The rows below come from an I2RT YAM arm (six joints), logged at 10 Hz.
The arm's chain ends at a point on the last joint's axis. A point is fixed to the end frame.
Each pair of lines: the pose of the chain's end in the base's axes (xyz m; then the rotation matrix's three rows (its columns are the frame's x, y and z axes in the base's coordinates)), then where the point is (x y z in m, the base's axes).
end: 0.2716 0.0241 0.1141; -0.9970 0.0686 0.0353; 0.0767 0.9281 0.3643; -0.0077 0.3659 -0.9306
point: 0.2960 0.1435 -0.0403
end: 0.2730 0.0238 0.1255; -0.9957 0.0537 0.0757; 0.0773 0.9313 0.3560; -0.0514 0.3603 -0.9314
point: 0.3042 0.1418 -0.0287
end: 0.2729 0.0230 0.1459; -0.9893 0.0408 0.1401; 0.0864 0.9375 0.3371; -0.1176 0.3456 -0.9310
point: 0.3154 0.1377 -0.0081
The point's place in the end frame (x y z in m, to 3 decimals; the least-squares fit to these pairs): -0.014 0.056 0.188
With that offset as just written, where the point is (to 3 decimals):
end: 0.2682 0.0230 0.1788; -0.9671 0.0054 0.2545; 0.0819 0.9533 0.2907; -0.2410 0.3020 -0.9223
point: 0.330 0.130 0.026
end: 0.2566 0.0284 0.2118; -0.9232 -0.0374 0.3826; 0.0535 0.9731 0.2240; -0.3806 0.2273 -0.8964
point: 0.339 0.124 0.061
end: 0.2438 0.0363 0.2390; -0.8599 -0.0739 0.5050; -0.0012 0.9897 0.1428; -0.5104 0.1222 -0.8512
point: 0.347 0.119 0.093
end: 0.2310 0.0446 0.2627; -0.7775 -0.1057 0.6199; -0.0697 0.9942 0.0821; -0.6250 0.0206 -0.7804
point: 0.353 0.117 0.126
